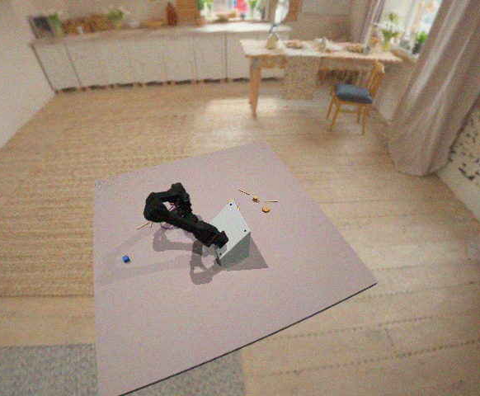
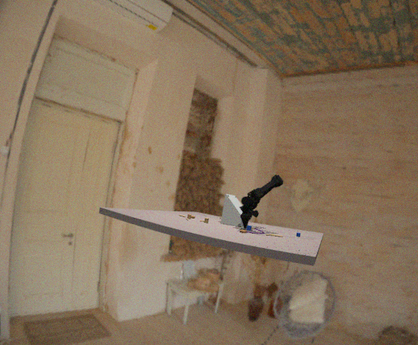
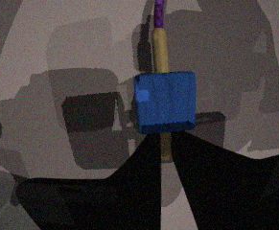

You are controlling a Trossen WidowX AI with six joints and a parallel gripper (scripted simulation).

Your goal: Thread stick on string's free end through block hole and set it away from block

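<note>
The blue cube lies 2 cm to the left of my gripper tip and 1 cm above it. Also, from my gripper tip: round wooden button (18 cm ahead, 4 cm to the left); thin wooden stick (1 cm behind, 4 cm to the left, 1 cm above).
</note>
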